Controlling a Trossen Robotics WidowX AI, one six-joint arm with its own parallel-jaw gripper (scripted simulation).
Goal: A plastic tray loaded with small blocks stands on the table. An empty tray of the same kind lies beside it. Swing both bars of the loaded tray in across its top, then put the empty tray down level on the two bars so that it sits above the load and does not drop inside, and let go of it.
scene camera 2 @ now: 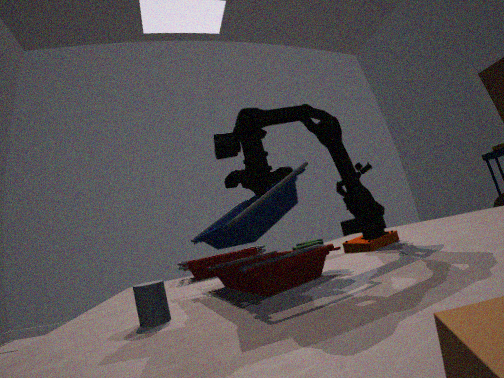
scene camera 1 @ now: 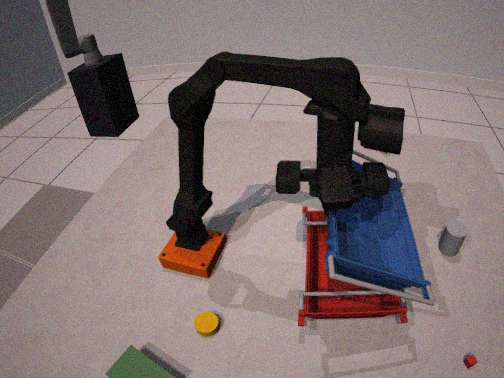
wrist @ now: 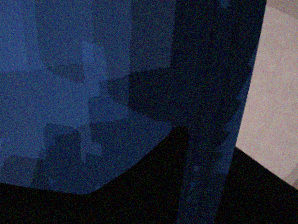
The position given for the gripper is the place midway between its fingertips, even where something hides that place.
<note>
In view: the gripper [scene camera 1: 329, 214], a blue tray [scene camera 1: 371, 245] and a grey cylinder [scene camera 1: 454, 234].
The blue tray is seen too in scene camera 2 [scene camera 2: 245, 223] and in the wrist view [wrist: 93, 93]. The gripper is seen too in scene camera 2 [scene camera 2: 268, 208] and in the wrist view [wrist: 192, 138]. The wrist view misses the grey cylinder: it is out of frame.
</note>
